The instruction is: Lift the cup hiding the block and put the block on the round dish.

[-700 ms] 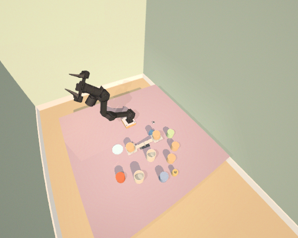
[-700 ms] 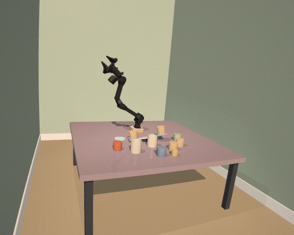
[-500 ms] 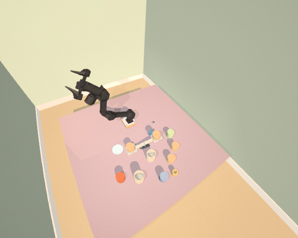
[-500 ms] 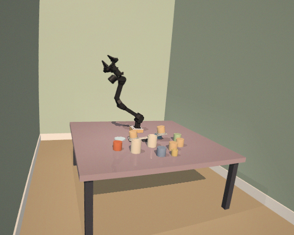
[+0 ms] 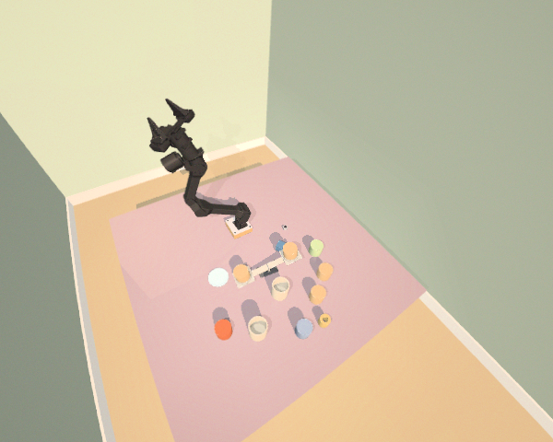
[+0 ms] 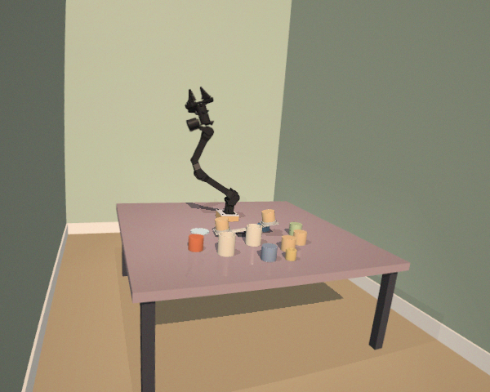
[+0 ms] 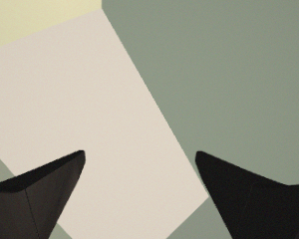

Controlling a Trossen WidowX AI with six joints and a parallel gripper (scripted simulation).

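Now: the pale green block 290 mm ahead of my gripper tip, 100 mm to the left of it and 730 mm below it. The rest, counted from my gripper tip: blue block 260 mm ahead, 370 mm to the left, 750 mm below; then round dish 220 mm ahead, 770 mm below; then green cup 370 mm ahead, 490 mm to the left, 730 mm below.
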